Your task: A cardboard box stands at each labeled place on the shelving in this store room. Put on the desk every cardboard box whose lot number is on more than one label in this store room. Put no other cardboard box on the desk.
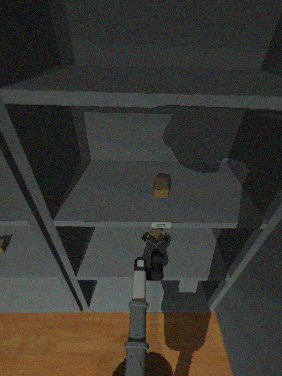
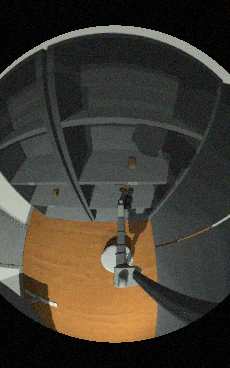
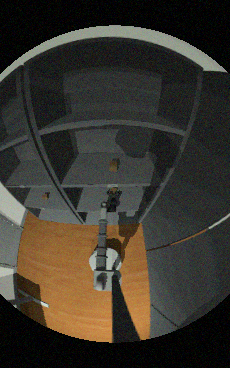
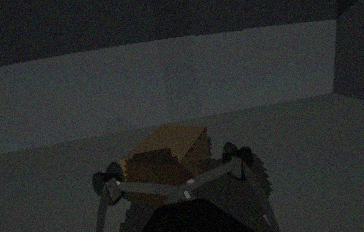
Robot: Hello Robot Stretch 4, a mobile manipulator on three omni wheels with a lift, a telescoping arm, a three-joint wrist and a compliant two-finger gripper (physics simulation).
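Places are measured from the robot's base along level axes (x ahead, y left, z up), in centimetres.
Pixels of known places: gripper, fingertip midpoint: [image 1: 154, 236] [image 2: 125, 188] [image 3: 112, 191].
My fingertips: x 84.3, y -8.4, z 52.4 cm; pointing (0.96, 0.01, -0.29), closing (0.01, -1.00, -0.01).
Behind a point stands the place of what it marks.
A cardboard box [image 1: 156, 232] @[x 84.7, y -9.3, z 55.6 cm] [image 2: 126, 187] @[x 83.0, y -9.2, z 55.7 cm] [image 3: 114, 189] @[x 84.5, y -10.4, z 55.6 cm] [image 4: 186, 139] @[x 83.5, y -10.3, z 55.6 cm] sits on the lower shelf, turned at an angle. My gripper [image 1: 156, 237] @[x 84.3, y -8.4, z 52.4 cm] [image 2: 126, 191] @[x 84.3, y -8.4, z 52.4 cm] [image 3: 114, 193] @[x 84.3, y -8.4, z 52.4 cm] [image 4: 173, 165] @[x 84.3, y -8.4, z 52.4 cm] is partly open, its fingertips standing apart on either side of the box's near part. Contact cannot be made out. Another cardboard box [image 1: 161, 186] @[x 74.4, y -7.7, z 101.4 cm] [image 2: 132, 163] @[x 73.4, y -8.1, z 101.4 cm] [image 3: 114, 165] @[x 73.7, y -9.1, z 101.4 cm] stands on the shelf above. A third box [image 1: 2, 244] @[x 70.9, y 81.5, z 55.3 cm] [image 2: 55, 192] @[x 70.9, y 82.4, z 54.9 cm] [image 3: 46, 195] @[x 70.6, y 81.6, z 54.9 cm] is in the bay to the left. A white label [image 1: 161, 225] @[x 58.1, y -7.7, z 94.6 cm] is on the shelf edge above my gripper; its text is unreadable.
The upper shelf's front edge [image 1: 105, 224] @[x 57.3, y 14.4, z 94.6 cm] runs just above the gripper. A shelving upright [image 1: 30, 180] @[x 56.2, y 36.1, z 115.8 cm] stands left of this bay, and a dark wall [image 1: 255, 280] @[x 54.7, y -56.4, z 61.2 cm] lies right. Wooden floor [image 1: 50, 345] @[x 37.0, y 55.0, z -2.7 cm] [image 2: 75, 255] @[x -3.3, y 59.9, z -2.7 cm] lies below. A white-ended bar [image 2: 48, 302] is low at left.
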